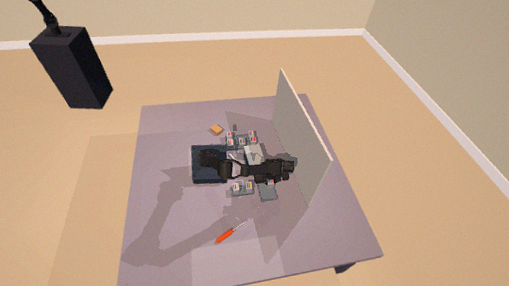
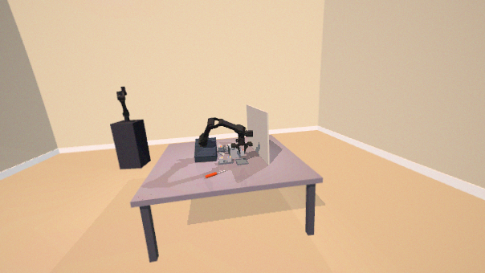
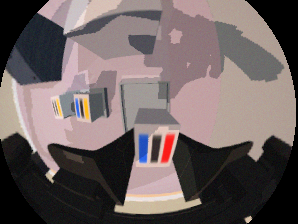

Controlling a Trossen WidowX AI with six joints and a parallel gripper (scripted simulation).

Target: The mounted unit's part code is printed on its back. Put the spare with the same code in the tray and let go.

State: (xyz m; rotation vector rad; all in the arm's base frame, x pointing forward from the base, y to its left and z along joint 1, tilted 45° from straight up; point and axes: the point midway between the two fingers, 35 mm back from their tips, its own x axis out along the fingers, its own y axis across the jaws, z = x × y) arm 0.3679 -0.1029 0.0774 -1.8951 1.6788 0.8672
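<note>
My gripper tip is now 10 mm past the grey tray and 70 mm above it. The rest, counted from my gripper tip: mounted unit (90 mm behind, 190 mm to the left, 20 mm below); then orange block (340 mm behind, 460 mm to the left, 60 mm below); then pale panel (140 mm ahead, 240 mm to the left, 150 mm above).
</note>
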